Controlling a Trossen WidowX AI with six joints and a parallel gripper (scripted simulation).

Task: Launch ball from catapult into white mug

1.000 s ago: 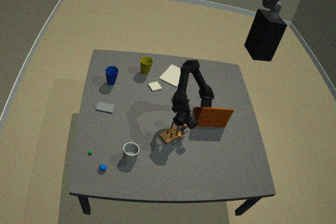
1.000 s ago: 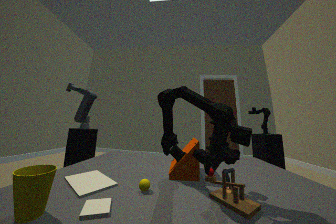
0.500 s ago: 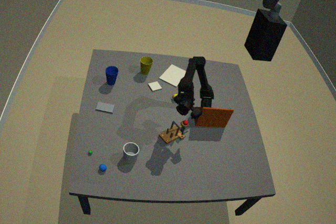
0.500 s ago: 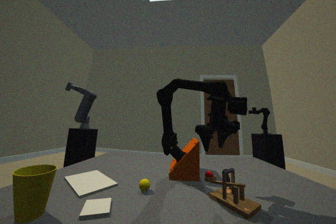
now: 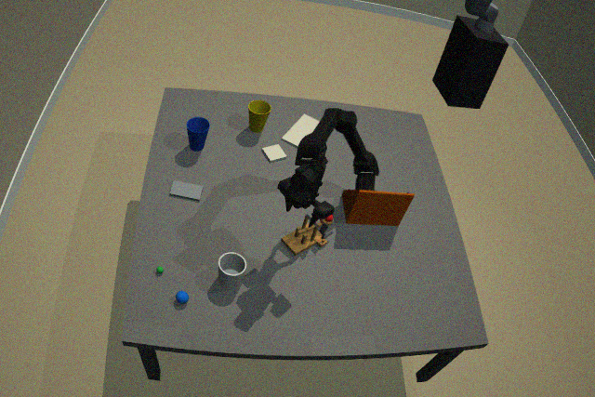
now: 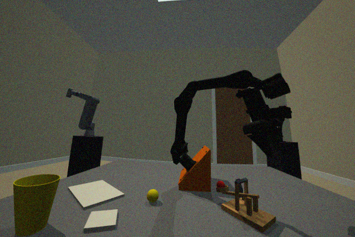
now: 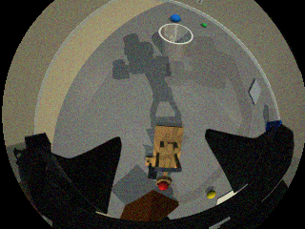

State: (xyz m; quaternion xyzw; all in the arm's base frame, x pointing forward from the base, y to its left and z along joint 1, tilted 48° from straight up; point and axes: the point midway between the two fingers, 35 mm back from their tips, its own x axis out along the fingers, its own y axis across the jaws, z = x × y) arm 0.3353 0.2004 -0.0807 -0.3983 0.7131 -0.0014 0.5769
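My gripper tip is now 16 cm past the red ball, 14 cm above it and 11 cm to the left of it. Also, from my gripper tip: yellow ball 37 cm to the right, 18 cm below, 16 cm behind; wooden catapult 15 cm below, 11 cm behind, 7 cm to the right; white mug 22 cm ahead, 17 cm below, 9 cm to the left.
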